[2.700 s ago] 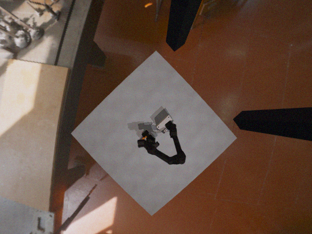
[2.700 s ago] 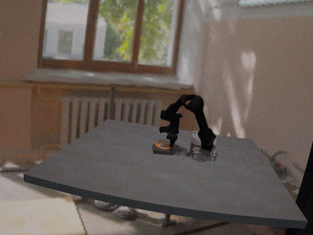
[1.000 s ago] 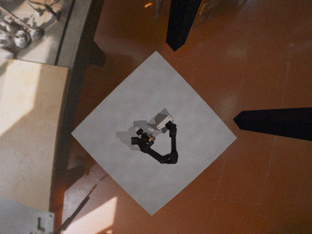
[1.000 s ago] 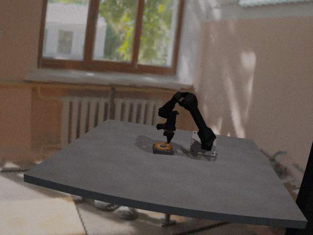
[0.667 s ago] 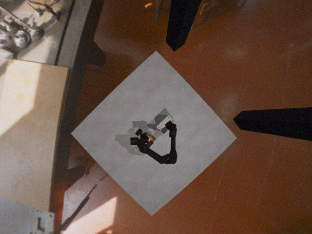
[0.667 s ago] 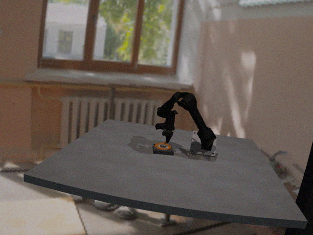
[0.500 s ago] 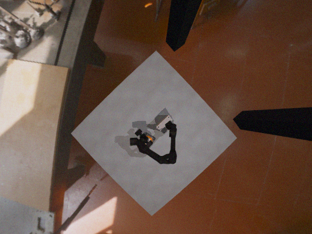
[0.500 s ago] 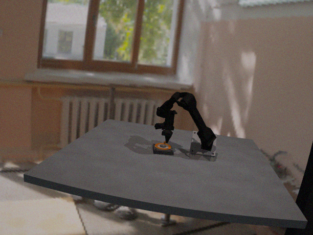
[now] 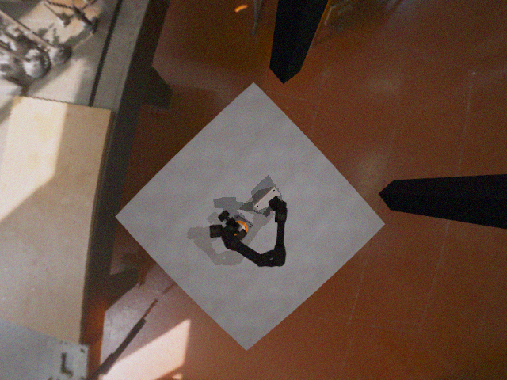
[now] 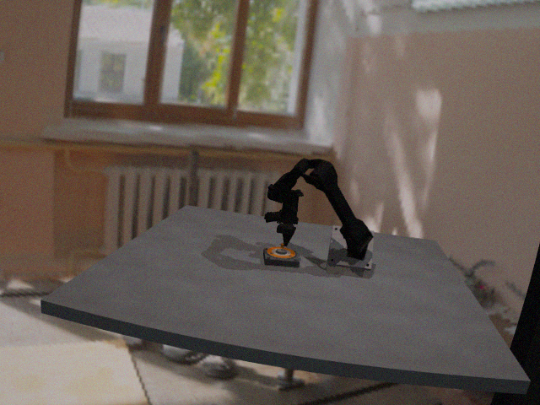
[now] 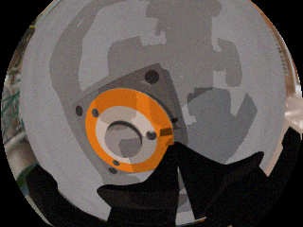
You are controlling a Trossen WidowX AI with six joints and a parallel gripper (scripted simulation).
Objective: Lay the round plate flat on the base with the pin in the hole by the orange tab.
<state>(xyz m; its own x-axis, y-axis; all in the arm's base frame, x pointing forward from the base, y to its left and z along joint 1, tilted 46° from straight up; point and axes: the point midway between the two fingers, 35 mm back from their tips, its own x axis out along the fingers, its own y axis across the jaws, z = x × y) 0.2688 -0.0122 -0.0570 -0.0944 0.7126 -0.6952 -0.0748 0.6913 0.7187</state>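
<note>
Right now my gripper tip is 5 cm to the right of the square base and 2 cm above it.
</note>
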